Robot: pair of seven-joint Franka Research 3 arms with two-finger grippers.
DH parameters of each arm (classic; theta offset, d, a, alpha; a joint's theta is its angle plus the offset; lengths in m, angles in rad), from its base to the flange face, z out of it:
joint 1: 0 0.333 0 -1.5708
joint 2: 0 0 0 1.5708
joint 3: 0 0.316 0.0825 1.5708
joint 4: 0 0 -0.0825 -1.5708
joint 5: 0 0.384 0 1.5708
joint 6: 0 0 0.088 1.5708
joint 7: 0 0.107 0 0
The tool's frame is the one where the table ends.
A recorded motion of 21 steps. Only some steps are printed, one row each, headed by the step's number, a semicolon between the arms.
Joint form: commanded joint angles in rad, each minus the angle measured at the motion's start. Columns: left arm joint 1, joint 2, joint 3, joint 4, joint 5, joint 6, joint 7; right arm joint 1, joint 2, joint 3, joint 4, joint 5, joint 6, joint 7.
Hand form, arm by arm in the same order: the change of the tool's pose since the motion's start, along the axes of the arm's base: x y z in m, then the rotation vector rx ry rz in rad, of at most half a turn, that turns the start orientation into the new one. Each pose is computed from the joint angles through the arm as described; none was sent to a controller.
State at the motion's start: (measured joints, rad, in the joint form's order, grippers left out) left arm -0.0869 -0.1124 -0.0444 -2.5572 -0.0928 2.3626 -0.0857; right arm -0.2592 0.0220 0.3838 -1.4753 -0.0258 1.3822 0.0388
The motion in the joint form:
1: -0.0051 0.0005 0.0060 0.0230 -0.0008 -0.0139 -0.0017; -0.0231 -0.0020 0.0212 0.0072 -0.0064 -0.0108 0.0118
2: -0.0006 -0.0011 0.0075 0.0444 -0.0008 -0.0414 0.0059; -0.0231 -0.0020 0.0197 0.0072 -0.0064 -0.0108 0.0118
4: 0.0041 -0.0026 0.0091 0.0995 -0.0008 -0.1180 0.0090; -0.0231 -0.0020 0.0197 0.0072 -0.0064 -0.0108 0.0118
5: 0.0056 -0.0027 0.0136 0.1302 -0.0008 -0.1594 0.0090; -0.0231 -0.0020 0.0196 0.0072 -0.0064 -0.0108 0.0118
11: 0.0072 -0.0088 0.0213 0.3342 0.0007 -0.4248 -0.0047; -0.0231 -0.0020 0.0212 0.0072 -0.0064 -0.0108 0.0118
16: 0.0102 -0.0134 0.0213 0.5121 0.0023 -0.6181 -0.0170; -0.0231 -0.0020 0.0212 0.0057 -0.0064 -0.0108 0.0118
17: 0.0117 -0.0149 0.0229 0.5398 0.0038 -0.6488 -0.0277; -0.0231 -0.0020 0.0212 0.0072 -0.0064 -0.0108 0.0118
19: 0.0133 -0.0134 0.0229 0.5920 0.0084 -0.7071 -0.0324; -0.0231 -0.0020 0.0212 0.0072 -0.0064 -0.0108 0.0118
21: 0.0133 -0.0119 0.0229 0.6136 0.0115 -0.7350 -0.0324; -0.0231 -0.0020 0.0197 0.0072 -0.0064 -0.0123 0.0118
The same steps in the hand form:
1: 0.0065 -0.0007 0.0077 -0.0032 -0.0082 0.0023; -0.0016 -0.0020 0.0035 -0.0082 0.0003 -0.0144
2: 0.0110 0.0010 0.0147 -0.0052 -0.0040 -0.0010; -0.0016 -0.0028 0.0035 -0.0082 0.0004 -0.0159
4: 0.0208 0.0016 0.0318 -0.0084 0.0160 -0.0026; -0.0016 -0.0028 0.0035 -0.0082 0.0004 -0.0159
5: 0.0260 0.0032 0.0413 -0.0104 0.0267 0.0006; -0.0015 -0.0028 0.0035 -0.0082 0.0004 -0.0160
11: 0.0515 0.0016 0.1128 -0.0167 0.0829 0.0032; -0.0016 -0.0020 0.0035 -0.0082 0.0003 -0.0144
16: 0.0648 -0.0004 0.1821 -0.0194 0.0944 0.0017; -0.0016 -0.0020 0.0029 -0.0084 0.0018 -0.0144
17: 0.0657 0.0009 0.1934 -0.0175 0.0963 0.0123; -0.0016 -0.0020 0.0035 -0.0082 0.0003 -0.0144
19: 0.0669 0.0015 0.2127 -0.0129 0.1037 0.0127; -0.0016 -0.0020 0.0035 -0.0082 0.0003 -0.0144
21: 0.0668 0.0016 0.2200 -0.0097 0.1111 0.0099; -0.0017 -0.0028 0.0034 -0.0084 0.0018 -0.0159

